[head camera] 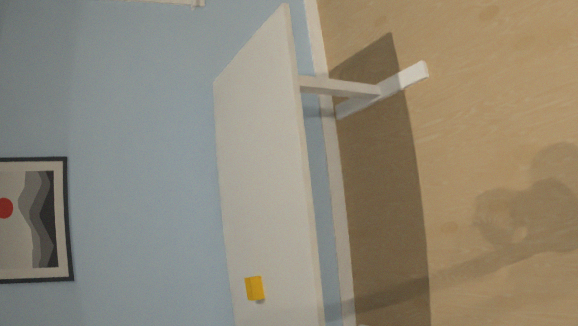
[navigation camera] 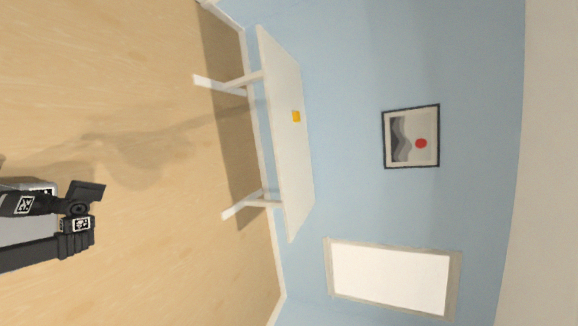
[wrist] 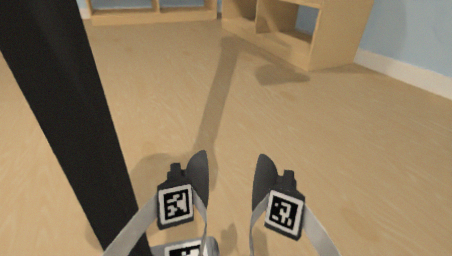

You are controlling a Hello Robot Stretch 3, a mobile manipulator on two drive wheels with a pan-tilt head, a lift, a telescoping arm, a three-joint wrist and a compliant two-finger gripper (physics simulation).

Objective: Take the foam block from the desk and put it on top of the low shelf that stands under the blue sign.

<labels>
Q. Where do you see a white desk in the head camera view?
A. At 267, 209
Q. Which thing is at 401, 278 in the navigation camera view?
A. A window.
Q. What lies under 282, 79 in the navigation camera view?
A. A white desk.
</labels>
